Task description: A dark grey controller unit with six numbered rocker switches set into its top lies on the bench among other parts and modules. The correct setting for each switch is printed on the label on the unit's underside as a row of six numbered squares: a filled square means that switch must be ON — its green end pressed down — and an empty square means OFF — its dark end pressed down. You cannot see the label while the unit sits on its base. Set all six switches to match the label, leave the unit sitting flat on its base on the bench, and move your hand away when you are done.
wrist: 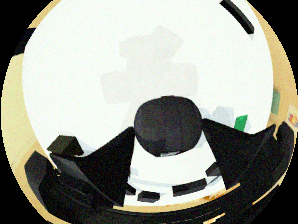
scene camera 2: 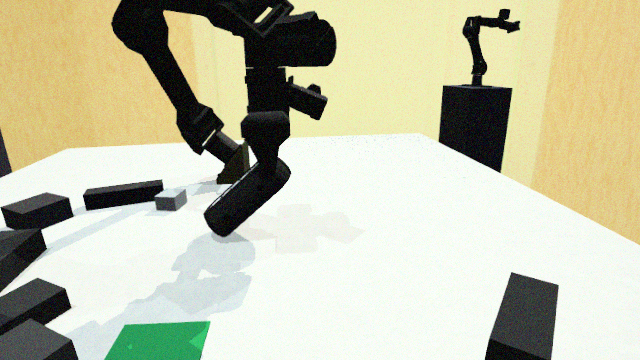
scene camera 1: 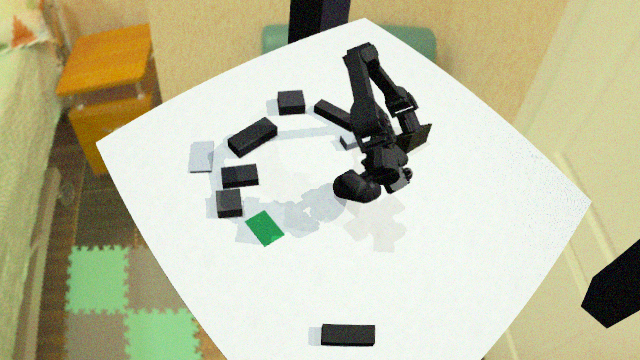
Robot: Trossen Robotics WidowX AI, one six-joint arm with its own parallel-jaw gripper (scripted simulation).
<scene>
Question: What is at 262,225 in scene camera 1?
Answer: A green card.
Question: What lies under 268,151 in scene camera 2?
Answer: My gripper.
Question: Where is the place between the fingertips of my gripper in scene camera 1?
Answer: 369,190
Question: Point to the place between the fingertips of my gripper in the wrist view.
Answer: At 169,126
</scene>
